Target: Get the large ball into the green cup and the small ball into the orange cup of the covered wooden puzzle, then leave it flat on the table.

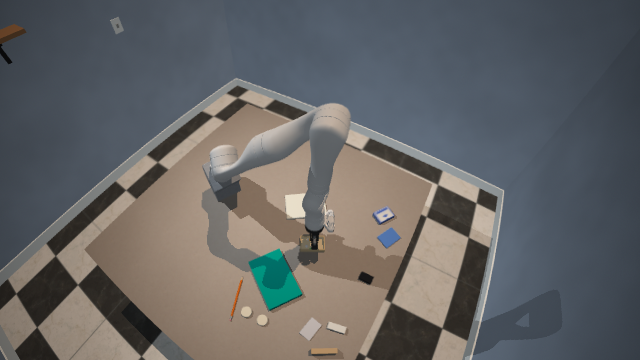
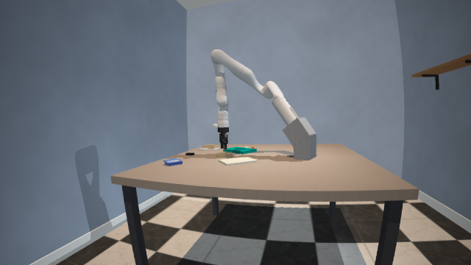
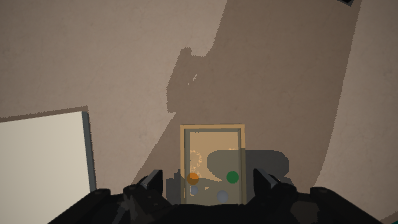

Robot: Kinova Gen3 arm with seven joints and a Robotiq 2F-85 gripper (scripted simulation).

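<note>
The covered wooden puzzle lies 50 mm below my hand and 10 mm to the right of it. From my hand the other things lie so: teal book 230 mm to the right, 50 mm below, 50 mm behind; cream pad 150 mm to the left, 140 mm behind, 50 mm below; black block 270 mm ahead, 50 mm below, 20 mm to the right.
</note>
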